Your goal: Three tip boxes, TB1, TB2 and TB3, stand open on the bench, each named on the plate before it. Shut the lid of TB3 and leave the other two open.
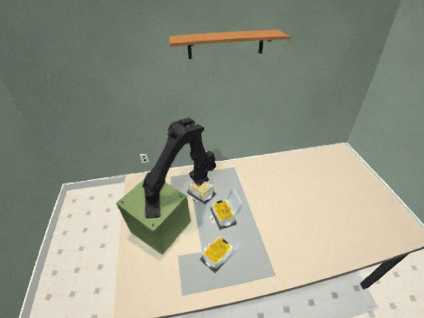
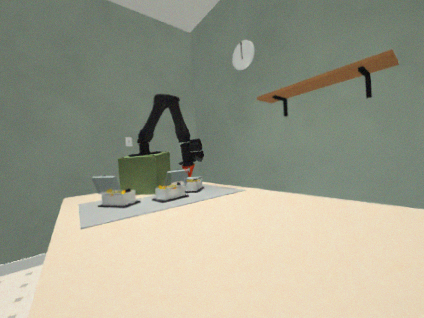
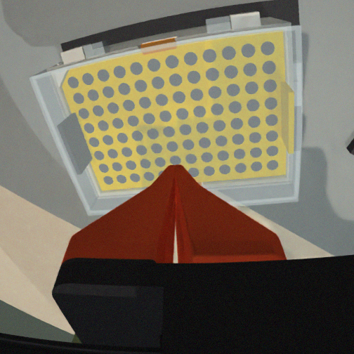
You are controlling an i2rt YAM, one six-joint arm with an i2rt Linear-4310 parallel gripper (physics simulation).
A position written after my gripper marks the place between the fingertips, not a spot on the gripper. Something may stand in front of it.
In view: my gripper (image 3: pixel 174 176) and a TB1 tip box (image 2: pixel 125 200).
